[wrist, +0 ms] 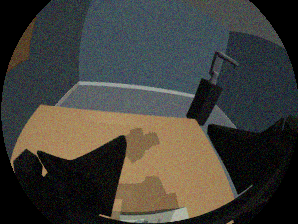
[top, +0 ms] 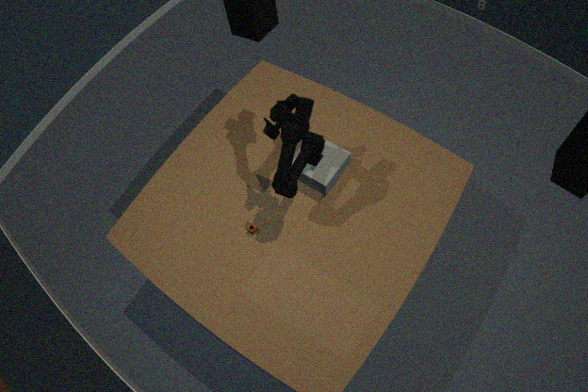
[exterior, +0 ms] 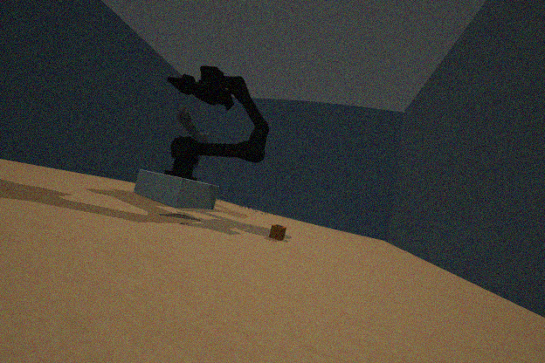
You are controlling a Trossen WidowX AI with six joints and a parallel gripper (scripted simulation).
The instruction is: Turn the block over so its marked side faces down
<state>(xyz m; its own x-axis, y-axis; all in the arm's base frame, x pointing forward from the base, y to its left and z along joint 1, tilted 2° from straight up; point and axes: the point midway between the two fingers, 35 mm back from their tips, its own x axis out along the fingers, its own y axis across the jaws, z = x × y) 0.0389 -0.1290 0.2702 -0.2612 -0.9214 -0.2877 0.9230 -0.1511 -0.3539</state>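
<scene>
My gripper tip is 360 mm short of the block, 100 mm to the right of it and 320 mm above it.
</scene>
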